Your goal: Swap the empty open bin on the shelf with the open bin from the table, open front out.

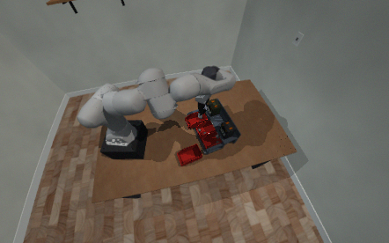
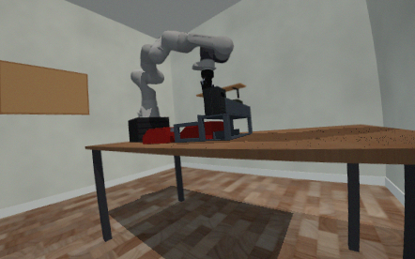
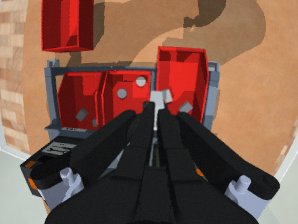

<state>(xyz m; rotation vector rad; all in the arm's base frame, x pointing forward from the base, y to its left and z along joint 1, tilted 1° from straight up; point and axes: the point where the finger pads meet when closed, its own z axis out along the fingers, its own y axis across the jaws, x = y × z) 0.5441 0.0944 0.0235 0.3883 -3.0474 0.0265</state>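
The grey shelf lip lies 30 mm behind my hand, 70 mm to the right of it and 180 mm below it. The rest, counted from my hand: black box 180 mm ahead, 140 mm to the right, 30 mm below.
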